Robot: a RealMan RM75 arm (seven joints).
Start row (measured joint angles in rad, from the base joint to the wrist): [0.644, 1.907, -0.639, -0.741, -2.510, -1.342, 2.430]
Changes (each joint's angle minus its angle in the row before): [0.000, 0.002, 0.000, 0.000, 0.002, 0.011, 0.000]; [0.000, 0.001, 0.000, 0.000, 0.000, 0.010, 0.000]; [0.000, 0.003, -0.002, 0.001, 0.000, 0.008, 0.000]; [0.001, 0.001, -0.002, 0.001, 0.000, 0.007, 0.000]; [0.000, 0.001, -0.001, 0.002, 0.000, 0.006, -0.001]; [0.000, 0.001, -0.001, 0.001, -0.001, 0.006, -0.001]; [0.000, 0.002, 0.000, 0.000, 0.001, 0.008, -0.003]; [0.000, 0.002, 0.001, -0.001, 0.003, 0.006, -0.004]
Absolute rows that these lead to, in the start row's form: [0.644, 1.909, -0.639, -0.741, -2.508, -1.331, 2.430]; [0.644, 1.910, -0.639, -0.741, -2.508, -1.321, 2.430]; [0.644, 1.913, -0.641, -0.740, -2.508, -1.313, 2.430]; [0.645, 1.914, -0.643, -0.739, -2.508, -1.306, 2.430]; [0.645, 1.915, -0.644, -0.737, -2.508, -1.300, 2.429]; [0.645, 1.916, -0.645, -0.736, -2.509, -1.294, 2.428]; [0.645, 1.918, -0.645, -0.736, -2.508, -1.286, 2.425]; [0.645, 1.920, -0.644, -0.737, -2.505, -1.280, 2.421]
